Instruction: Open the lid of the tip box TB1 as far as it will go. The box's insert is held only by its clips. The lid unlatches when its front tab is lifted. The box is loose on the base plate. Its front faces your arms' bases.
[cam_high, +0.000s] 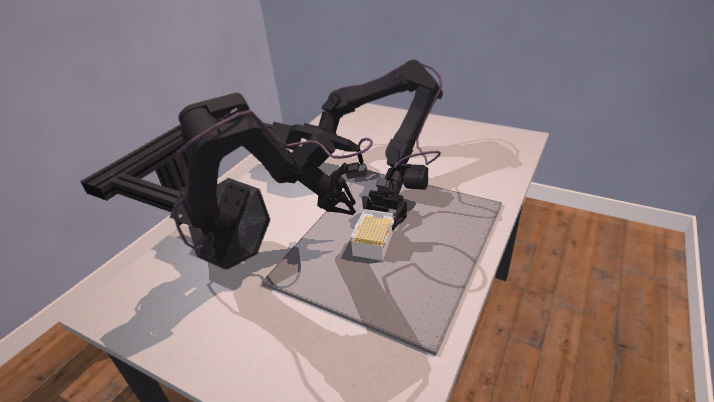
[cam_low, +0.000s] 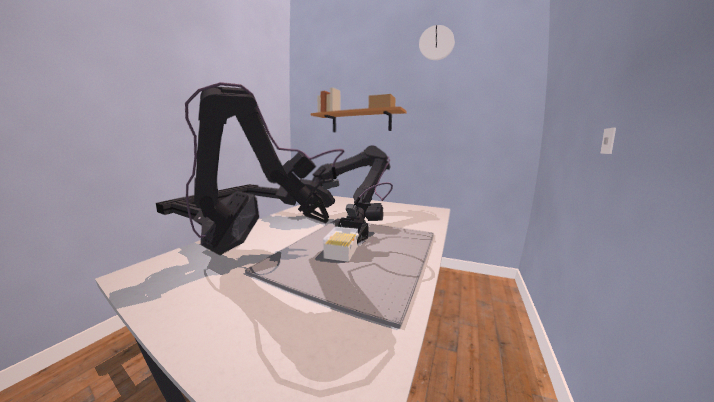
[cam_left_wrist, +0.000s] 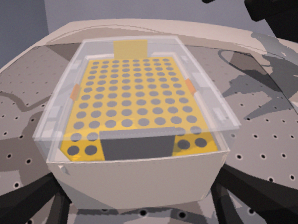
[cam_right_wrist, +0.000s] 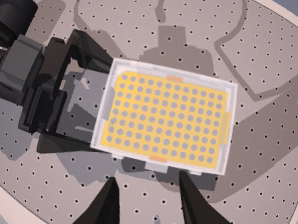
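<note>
Now: the tip box 6 cm ahead of my right hand, 1 cm to the left of it and 7 cm below it.
The tip box is 50 mm to the right of my left hand, 20 mm above it and 10 mm ahead of it.
</note>
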